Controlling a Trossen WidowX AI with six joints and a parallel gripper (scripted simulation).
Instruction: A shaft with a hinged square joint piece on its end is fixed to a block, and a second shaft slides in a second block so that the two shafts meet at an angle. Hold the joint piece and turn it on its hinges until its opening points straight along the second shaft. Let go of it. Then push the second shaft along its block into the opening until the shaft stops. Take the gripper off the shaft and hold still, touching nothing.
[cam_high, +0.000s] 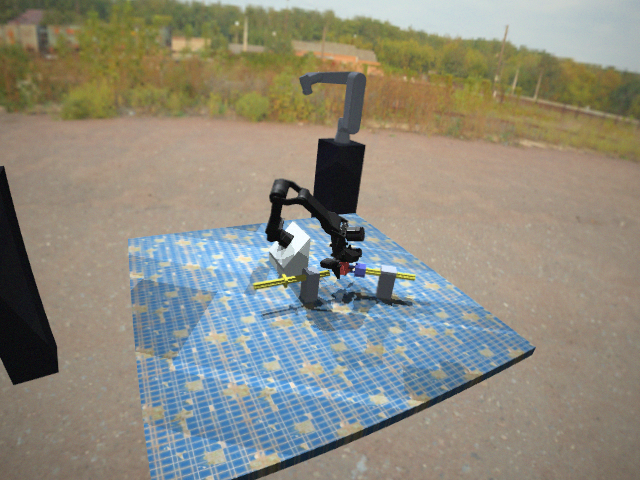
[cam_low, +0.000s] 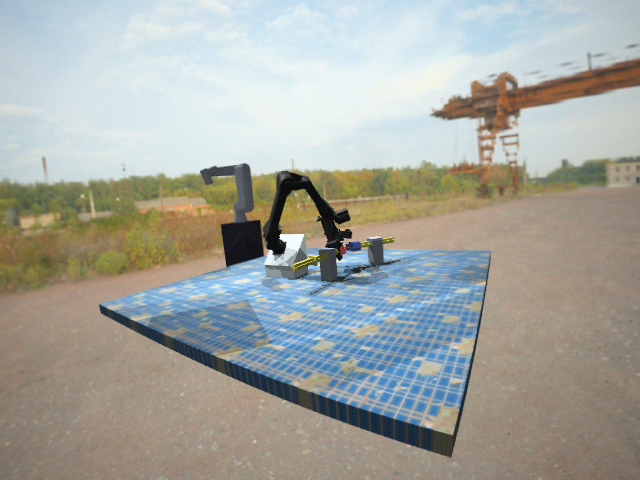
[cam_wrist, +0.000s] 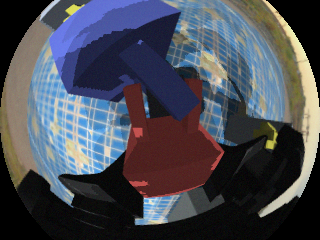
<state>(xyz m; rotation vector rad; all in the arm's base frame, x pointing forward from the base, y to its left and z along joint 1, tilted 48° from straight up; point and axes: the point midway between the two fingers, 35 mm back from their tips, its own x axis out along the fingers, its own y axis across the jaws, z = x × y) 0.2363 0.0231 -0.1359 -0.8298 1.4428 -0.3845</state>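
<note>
Now: gripper tip 4 cm below the red square joint piece.
</note>
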